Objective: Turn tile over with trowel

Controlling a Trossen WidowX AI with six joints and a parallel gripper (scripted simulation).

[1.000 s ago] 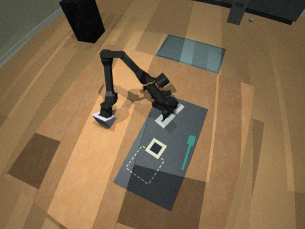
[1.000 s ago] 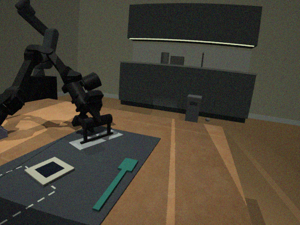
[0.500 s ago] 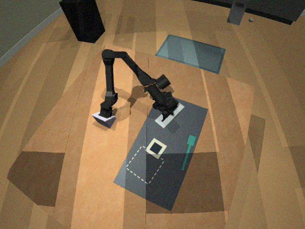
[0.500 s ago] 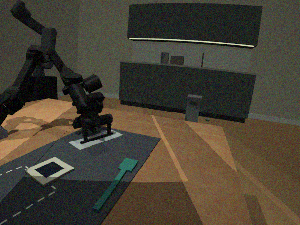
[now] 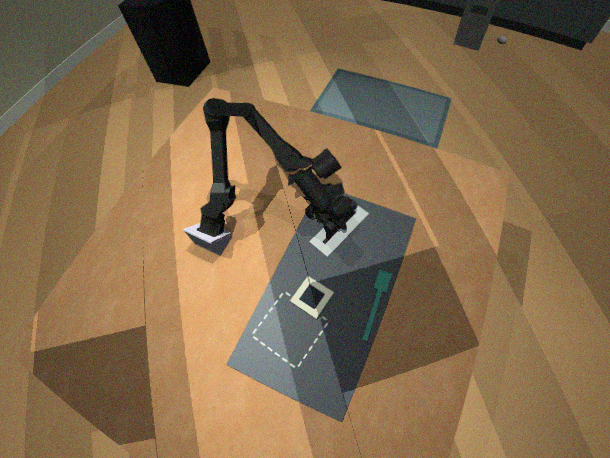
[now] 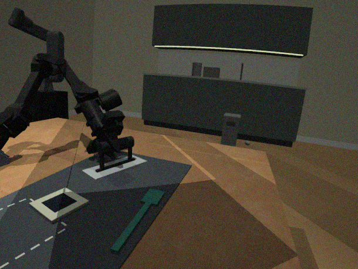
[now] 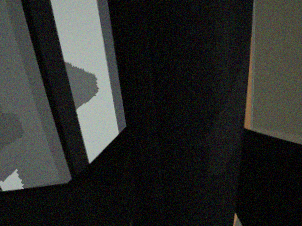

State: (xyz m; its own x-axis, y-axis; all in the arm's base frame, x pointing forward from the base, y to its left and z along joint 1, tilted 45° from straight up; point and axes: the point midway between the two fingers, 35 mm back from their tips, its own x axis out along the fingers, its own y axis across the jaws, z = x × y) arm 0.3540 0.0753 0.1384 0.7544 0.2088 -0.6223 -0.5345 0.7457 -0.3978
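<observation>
Now: gripper tip 170 mm to the left of the dark mat, 70 mm above it and 20 mm short of it. From my gripper tip the other things lie so: teal long-handled spatula (160 mm ahead, 150 mm to the right, 40 mm below); then tile (210 mm to the right, 40 mm below, 20 mm behind).
</observation>
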